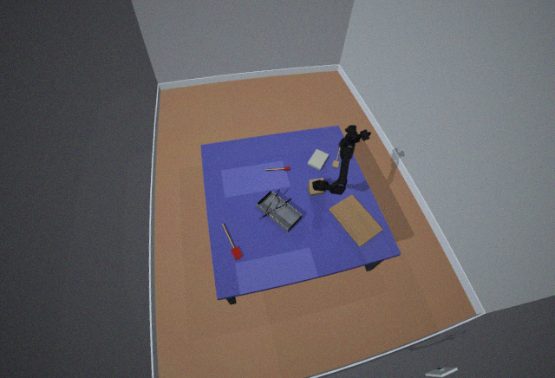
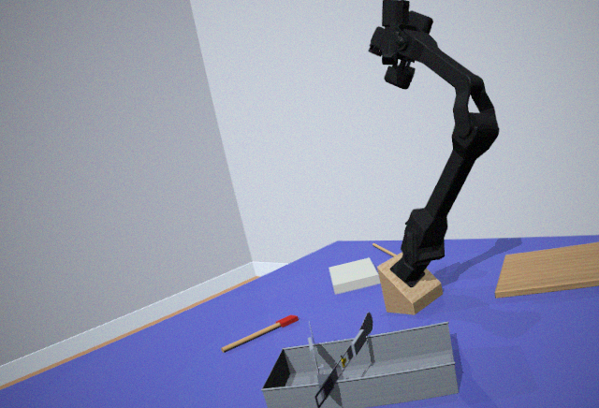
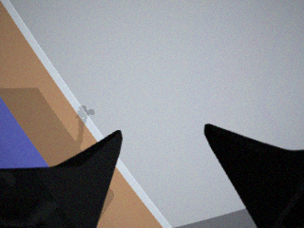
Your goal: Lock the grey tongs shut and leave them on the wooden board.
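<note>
Right now my gripper tip is 620 mm short of the grey roasting tin, 120 mm to the right of it and 520 mm above it. Round my gripper tip: wooden board: 90 mm ahead, 340 mm to the left, 540 mm below; then red spatula: 1000 mm ahead, 270 mm to the left, 540 mm below; then block: 150 mm ahead, 260 mm to the right, 540 mm below.
</note>
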